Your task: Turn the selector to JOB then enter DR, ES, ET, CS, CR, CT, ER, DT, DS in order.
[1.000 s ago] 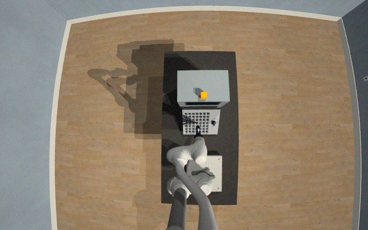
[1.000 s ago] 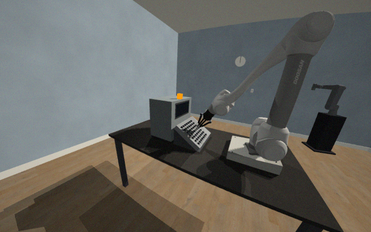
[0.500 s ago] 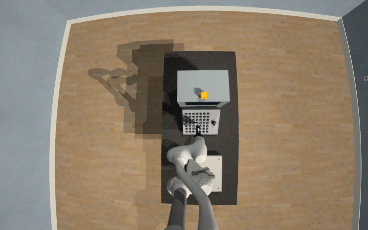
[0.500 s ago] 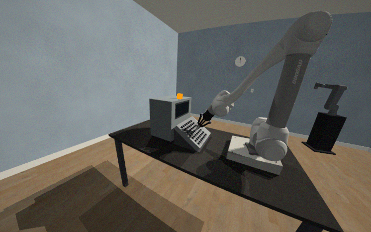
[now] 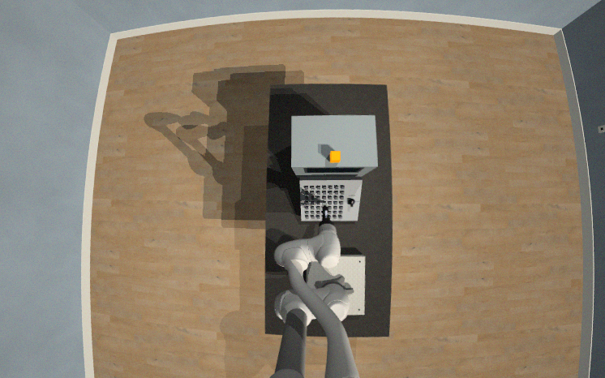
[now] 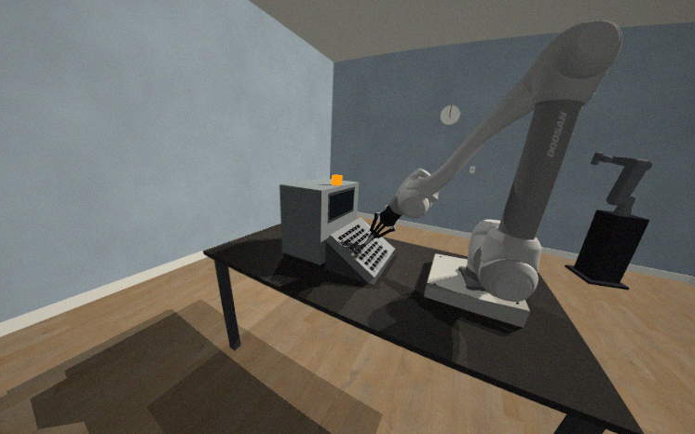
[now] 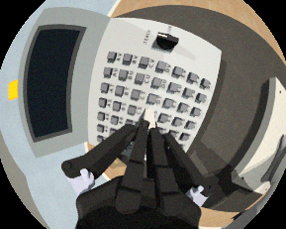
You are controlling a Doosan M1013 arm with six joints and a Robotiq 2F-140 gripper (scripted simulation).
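Right now the key is 60 mm below my hand and 30 mm to the left of it. Round my hand: sloped keypad (80 mm below, 60 mm to the right, 40 mm ahead); black selector knob (160 mm to the right, 30 mm below).
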